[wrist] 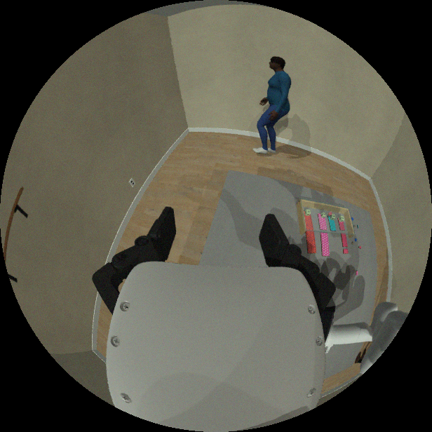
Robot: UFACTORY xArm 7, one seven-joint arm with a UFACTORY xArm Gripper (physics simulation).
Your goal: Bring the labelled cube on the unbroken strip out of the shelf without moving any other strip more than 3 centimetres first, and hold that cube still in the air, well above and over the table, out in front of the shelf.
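Observation:
My gripper (218, 222) is open and empty, high above the scene and left of the shelf in the wrist view. The low, wood-coloured shelf (301, 216) is small at the right. A red strip (311, 242), a pink dotted strip (325, 246) and a crimson strip (344, 240) run from inside it out past its front edge. A short teal strip (332, 224) lies within it. Small pale-green labelled cubes (308, 212) (342, 218) sit at the far ends of the strips. Their labels are too small to read. I cannot tell for certain which strip is unbroken.
The shelf stands on a grey table top (250, 200). Small blue and red bits, including a pink one (357, 273), lie right of the shelf and strips. A white arm part (350, 334) shows at the lower right. A person in blue (279, 95) stands by the wall.

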